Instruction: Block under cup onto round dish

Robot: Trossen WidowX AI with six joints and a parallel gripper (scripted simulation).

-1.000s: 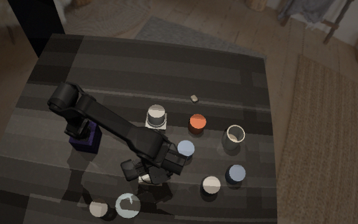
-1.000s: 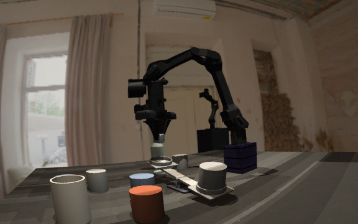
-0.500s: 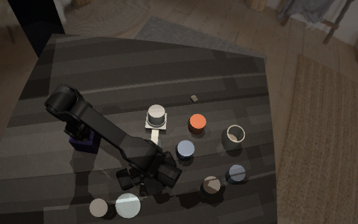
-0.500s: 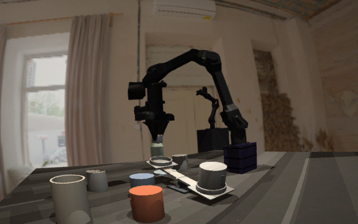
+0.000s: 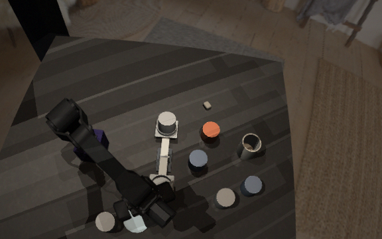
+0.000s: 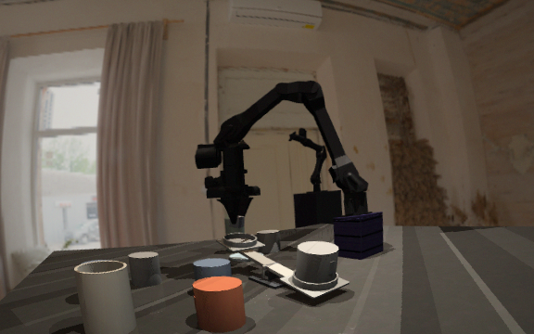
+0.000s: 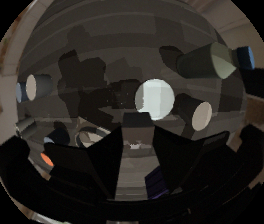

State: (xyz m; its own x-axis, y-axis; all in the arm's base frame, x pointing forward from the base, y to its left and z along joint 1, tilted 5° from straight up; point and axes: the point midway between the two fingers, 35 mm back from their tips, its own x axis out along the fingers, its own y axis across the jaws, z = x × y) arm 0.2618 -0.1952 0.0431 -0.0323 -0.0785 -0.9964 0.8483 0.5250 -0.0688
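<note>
Now: gripper tip 110 mm above the round pale dish, 40 mm to the left of it and 40 mm past it. Also, from my gripper tip: pale green cylinder (160 mm to the right, 70 mm behind); small balance (210 mm to the left, 90 mm below, 40 mm ahead); grey block (10 mm above).
</note>
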